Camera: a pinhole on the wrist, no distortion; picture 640 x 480 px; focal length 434.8 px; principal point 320.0 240.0 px. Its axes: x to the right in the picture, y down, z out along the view. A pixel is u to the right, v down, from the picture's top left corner.
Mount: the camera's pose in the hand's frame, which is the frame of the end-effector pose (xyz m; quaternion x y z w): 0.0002 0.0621 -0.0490 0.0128 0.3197 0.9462 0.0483
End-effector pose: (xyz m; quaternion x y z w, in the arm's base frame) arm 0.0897 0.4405 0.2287 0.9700 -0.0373 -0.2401 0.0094
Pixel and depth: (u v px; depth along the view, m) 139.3 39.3 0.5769
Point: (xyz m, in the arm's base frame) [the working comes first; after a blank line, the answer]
In the camera's frame: -0.2398 -0.2663 0.5769

0.1907 -0.1775 -0.1069
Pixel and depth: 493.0 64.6 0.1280
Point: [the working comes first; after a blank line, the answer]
In the camera's frame: 0.0509 -0.0516 0.1280

0.0328 0.2588 0.2349
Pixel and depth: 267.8 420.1 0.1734
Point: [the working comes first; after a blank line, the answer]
In the camera's frame: -0.0208 0.0718 0.1734

0.0421 0.3310 0.1039
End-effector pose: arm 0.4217 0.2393 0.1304 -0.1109 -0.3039 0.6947 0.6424
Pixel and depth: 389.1 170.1 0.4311
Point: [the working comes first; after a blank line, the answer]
In the camera's frame: 0.0685 -0.0693 0.4311

-0.0263 0.1360 0.1032
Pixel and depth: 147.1 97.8 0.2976
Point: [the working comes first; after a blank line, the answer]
In the camera's frame: -0.1183 -0.0973 0.2976

0.0765 0.3429 0.0931
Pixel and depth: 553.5 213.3 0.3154
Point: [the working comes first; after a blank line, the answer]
In the camera's frame: 0.1694 -0.0194 0.3154

0.1063 0.0460 0.0837
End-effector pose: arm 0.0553 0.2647 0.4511 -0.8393 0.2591 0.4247 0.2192
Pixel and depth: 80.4 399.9 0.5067
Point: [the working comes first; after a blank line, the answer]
In the camera's frame: -0.2792 0.1863 0.5067

-0.1988 0.3197 -0.0721
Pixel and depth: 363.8 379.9 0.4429
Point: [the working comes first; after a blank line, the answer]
In the camera's frame: 0.0446 0.1425 0.4429

-0.3314 0.3312 0.2331
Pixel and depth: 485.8 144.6 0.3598
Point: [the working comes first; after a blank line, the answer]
In the camera's frame: 0.1372 -0.0789 0.3598

-0.3339 0.1293 0.3871
